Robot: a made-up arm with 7 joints. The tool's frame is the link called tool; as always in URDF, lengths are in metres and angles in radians. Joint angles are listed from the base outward.
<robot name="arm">
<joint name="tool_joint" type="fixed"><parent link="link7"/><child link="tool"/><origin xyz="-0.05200 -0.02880 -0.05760" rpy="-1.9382 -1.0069 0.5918"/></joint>
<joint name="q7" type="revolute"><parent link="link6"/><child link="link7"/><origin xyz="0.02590 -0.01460 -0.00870"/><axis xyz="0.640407 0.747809 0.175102"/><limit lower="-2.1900" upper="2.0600"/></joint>
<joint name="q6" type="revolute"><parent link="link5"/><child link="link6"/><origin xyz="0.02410 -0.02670 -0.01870"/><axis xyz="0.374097 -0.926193 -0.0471"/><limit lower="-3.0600" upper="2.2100"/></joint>
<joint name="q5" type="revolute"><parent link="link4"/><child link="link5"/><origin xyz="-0.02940 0.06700 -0.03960"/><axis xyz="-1 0 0"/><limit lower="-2.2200" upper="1.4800"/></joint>
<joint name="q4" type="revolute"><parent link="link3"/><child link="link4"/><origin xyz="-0.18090 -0.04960 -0.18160"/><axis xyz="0 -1 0"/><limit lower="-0.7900" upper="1.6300"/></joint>
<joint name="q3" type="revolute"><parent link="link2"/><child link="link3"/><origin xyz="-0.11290 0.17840 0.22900"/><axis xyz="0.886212 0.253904 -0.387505"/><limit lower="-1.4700" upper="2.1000"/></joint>
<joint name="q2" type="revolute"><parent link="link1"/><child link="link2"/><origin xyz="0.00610 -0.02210 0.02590"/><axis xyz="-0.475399 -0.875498 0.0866"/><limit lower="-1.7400" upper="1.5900"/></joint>
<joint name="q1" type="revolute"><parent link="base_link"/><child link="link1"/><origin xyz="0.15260 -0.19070 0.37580"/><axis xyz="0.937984 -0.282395 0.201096"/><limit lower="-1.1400" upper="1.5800"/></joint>
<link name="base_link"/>
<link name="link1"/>
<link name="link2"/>
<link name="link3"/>
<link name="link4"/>
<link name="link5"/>
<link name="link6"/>
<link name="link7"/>
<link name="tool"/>
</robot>
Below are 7 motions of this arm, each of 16 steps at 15 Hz.
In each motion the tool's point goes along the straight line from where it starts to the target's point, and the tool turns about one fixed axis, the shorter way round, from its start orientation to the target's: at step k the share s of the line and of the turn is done. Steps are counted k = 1, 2, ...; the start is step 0. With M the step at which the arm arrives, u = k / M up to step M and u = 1 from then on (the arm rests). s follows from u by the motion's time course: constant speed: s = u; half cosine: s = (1 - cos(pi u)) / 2; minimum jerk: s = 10 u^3 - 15 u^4 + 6 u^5.
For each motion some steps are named. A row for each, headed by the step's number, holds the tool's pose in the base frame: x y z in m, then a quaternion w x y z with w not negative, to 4 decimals.
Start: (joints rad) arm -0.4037 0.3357 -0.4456 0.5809 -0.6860 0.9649 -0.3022
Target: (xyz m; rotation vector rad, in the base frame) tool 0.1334 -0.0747 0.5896 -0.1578 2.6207 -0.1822
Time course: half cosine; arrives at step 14
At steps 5, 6, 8, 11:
5: 0.0586 -0.1298 0.3853 0.1107 0.0047 -0.9275 -0.3571
6: 0.0696 -0.1217 0.4154 0.0566 0.0131 -0.9526 -0.2986
8: 0.0928 -0.1046 0.4788 0.0581 -0.0304 0.9834 0.1692
11: 0.1220 -0.0831 0.5585 0.1994 -0.0507 0.9786 -0.0004

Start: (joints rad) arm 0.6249 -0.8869 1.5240 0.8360 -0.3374 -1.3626 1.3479
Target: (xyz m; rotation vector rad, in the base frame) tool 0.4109 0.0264 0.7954 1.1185 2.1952 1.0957
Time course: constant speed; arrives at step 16
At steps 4, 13, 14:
4: 0.1978 -0.2103 0.9022 0.4934 0.5577 0.6310 0.2175
13: 0.3576 -0.0328 0.8221 0.2940 0.4499 0.7642 0.3565
14: 0.3754 -0.0130 0.8132 0.2699 0.4353 0.7750 0.3702

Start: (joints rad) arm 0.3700 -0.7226 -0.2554 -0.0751 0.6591 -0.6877 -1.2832
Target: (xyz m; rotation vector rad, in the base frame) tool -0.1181 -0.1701 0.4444 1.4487 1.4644 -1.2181
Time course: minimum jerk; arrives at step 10
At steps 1, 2, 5, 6, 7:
1: -0.0473 -0.3264 0.5645 0.1929 -0.5604 -0.7806 0.1983
2: -0.0508 -0.3186 0.5585 0.1650 -0.5668 -0.7779 0.2153
5: -0.0824 -0.2489 0.5050 0.0890 0.5950 0.7158 -0.3546
6: -0.0954 -0.2201 0.4829 0.1928 0.5913 0.6711 -0.4036
7: -0.1064 -0.1958 0.4642 0.2784 0.5811 0.6253 -0.4402

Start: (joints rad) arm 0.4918 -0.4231 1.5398 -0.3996 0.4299 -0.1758 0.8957
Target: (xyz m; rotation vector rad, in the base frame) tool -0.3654 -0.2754 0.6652 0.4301 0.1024 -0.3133
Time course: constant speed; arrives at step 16
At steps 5, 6, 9, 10, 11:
5: -0.1884 -0.1791 0.8523 0.9193 0.2918 0.2616 0.0370
6: -0.2045 -0.1879 0.8353 0.9268 0.2856 0.2431 0.0194
9: -0.2528 -0.2141 0.7843 0.9453 0.2656 0.1866 -0.0333
10: -0.2689 -0.2229 0.7673 0.9500 0.2586 0.1675 -0.0508
11: -0.2850 -0.2316 0.7503 0.9540 0.2513 0.1482 -0.0683

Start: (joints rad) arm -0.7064 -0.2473 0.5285 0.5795 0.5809 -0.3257 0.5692
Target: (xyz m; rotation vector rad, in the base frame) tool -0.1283 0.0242 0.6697 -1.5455 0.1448 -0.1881
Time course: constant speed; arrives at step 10
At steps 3, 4, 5, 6, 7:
3: -0.1153 0.1167 0.4652 0.5446 -0.8246 -0.0241 -0.1513
4: -0.1172 0.1034 0.4944 0.5703 -0.8089 -0.0113 -0.1422
5: -0.1190 0.0902 0.5236 0.5953 -0.7924 0.0015 -0.1330
6: -0.1209 0.0770 0.5528 0.6197 -0.7749 0.0143 -0.1236
7: -0.1227 0.0638 0.5820 0.6433 -0.7566 0.0271 -0.1141

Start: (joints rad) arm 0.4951 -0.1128 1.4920 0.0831 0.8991 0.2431 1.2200
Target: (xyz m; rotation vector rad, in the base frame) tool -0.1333 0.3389 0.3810 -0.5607 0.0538 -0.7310
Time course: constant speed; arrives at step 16
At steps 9, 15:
9: -0.1675 0.1805 0.5690 0.9531 -0.1076 0.0824 -0.2706
15: -0.1382 0.3163 0.4079 0.9059 -0.2477 0.0341 -0.3417

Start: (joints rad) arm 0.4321 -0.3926 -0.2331 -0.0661 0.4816 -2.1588 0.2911
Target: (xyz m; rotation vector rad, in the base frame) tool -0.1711 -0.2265 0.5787 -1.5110 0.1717 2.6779
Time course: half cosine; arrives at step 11
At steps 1, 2, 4, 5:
1: -0.1148 -0.2179 0.5743 0.3374 -0.6587 0.2586 0.6208
2: -0.1182 -0.2184 0.5746 0.3204 -0.6526 0.2476 0.6405
4: -0.1304 -0.2203 0.5756 0.2572 -0.6258 0.2063 0.7069
5: -0.1383 -0.2215 0.5762 0.2151 -0.6051 0.1786 0.7454

